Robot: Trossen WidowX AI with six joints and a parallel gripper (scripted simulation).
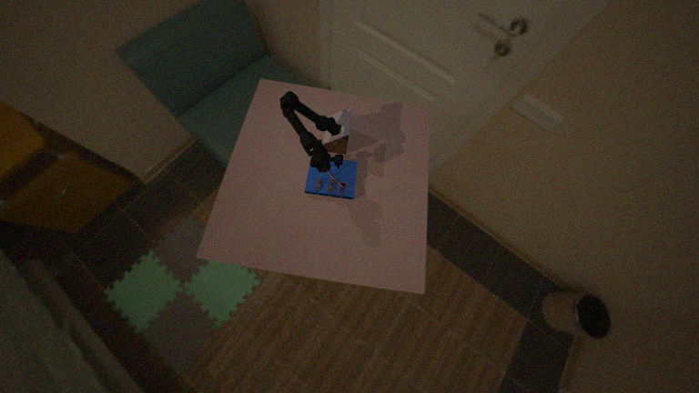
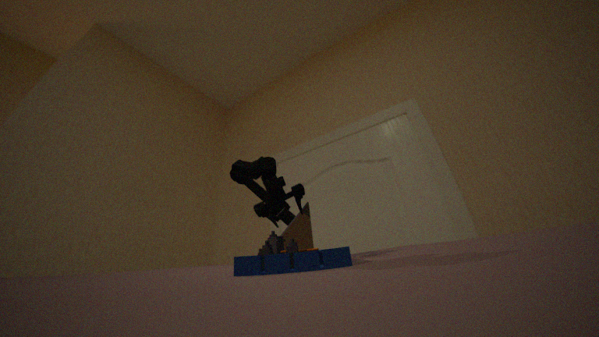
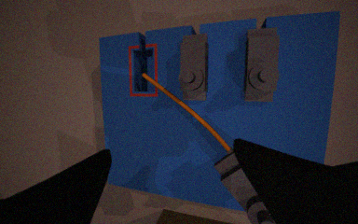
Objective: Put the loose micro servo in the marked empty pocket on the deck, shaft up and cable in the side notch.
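The blue deck is 12 cm below my gripper tip and 4 cm behind it.
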